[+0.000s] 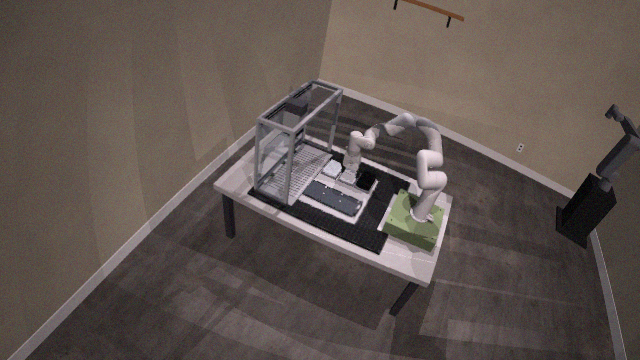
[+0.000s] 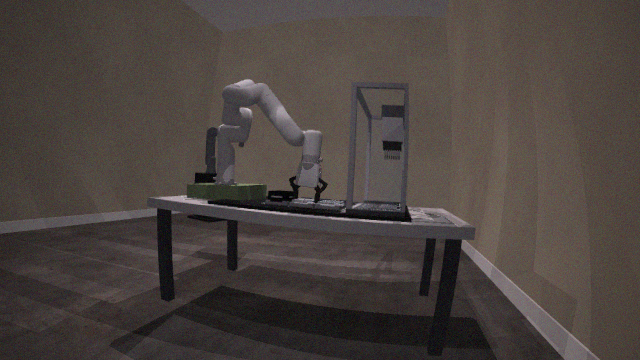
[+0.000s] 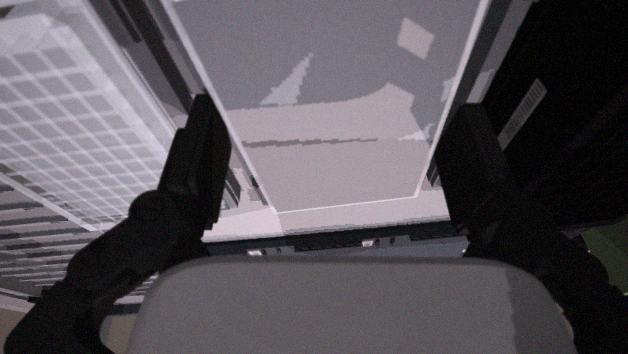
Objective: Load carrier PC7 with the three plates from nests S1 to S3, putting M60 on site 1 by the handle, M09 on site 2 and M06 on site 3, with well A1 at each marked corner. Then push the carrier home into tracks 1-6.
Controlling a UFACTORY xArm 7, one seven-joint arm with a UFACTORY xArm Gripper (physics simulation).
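Where they show: gripper, fingertip midpoint: (image 1: 350, 174) (image 2: 305, 200) (image 3: 337, 123); arm's base, link origin: (image 1: 419, 214) (image 2: 225, 183).
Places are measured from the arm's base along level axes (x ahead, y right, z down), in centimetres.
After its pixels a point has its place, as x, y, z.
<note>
My gripper (image 1: 349, 173) {50.3, 4.9, 4.2} (image 2: 306, 199) {50.3, 4.9, 4.2} (image 3: 337, 123) {50.3, 4.9, 4.2} is open and low over the middle plate (image 1: 348, 178) {48.8, 0.5, 3.6} (image 3: 335, 172) {50.0, 2.2, 3.6}, a pale one with a clear, flat top. One finger stands on each side of it, and nothing is gripped. A white gridded plate (image 1: 332, 168) {61.0, 1.5, 3.9} (image 3: 75, 120) {59.7, 5.7, 3.7} lies on the enclosure side. A black plate (image 1: 367, 181) {37.9, 3.8, 1.2} (image 2: 281, 195) {42.8, 12.2, 2.3} (image 3: 570, 135) {44.2, 8.0, 1.0} with a barcode label lies on the robot-base side. The blue-grey carrier (image 1: 332, 198) {47.0, -18.7, 5.2} (image 3: 425, 248) {38.1, -14.6, 5.1} lies beside the row of plates, with no plate on it. Plate codes and A1 marks cannot be read.
A framed glass enclosure (image 1: 289, 170) {62.9, -40.3, -18.7} (image 2: 351, 150) {73.4, 17.0, -15.9} stands over the slatted track deck (image 1: 310, 165) {73.5, -3.7, 5.9}, with a pipetting head (image 2: 392, 127) hanging inside. The green robot base (image 1: 400, 231) {3.8, -17.4, 1.6} (image 2: 225, 192) {12.2, 13.2, 3.4} stands at the other table end. A black mat (image 1: 367, 236) {17.6, -28.4, 6.2} lies under the layout.
</note>
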